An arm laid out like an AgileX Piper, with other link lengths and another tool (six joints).
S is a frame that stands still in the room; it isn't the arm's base.
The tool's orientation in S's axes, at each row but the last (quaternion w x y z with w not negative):
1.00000 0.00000 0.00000 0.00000
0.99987 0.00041 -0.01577 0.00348
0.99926 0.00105 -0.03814 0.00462
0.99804 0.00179 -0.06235 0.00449
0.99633 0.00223 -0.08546 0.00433
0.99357 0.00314 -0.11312 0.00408
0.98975 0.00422 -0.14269 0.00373
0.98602 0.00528 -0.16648 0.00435
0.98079 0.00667 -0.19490 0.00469
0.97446 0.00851 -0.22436 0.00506
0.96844 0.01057 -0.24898 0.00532
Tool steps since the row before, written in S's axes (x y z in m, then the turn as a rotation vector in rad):
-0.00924 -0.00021 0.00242 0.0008 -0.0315 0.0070
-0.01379 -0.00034 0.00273 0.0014 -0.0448 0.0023
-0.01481 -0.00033 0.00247 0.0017 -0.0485 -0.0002
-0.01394 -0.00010 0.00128 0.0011 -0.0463 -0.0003
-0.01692 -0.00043 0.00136 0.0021 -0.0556 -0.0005
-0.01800 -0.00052 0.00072 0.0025 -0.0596 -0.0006
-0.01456 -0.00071 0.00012 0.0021 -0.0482 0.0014
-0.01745 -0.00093 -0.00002 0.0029 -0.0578 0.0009
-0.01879 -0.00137 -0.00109 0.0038 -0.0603 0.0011
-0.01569 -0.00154 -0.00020 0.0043 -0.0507 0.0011
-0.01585 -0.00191 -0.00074 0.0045 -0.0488 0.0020
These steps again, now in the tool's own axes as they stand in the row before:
-0.00924 -0.00021 0.00242 0.0008 -0.0315 0.0070
-0.01370 -0.00024 0.00316 0.0012 -0.0448 0.0023
-0.01458 -0.00019 0.00359 0.0012 -0.0485 -0.0002
-0.01367 0.00003 0.00301 0.0006 -0.0463 -0.0002
-0.01644 -0.00027 0.00422 0.0015 -0.0556 -0.0006
-0.01738 -0.00036 0.00475 0.0019 -0.0596 -0.0007
-0.01394 -0.00058 0.00423 0.0021 -0.0482 0.0012
-0.01649 -0.00075 0.00572 0.0026 -0.0578 0.0006
-0.01779 -0.00116 0.00620 0.0035 -0.0603 0.0005
-0.01421 -0.00133 0.00671 0.0040 -0.0507 0.0001
-0.01425 -0.00168 0.00704 0.0047 -0.0488 0.0007

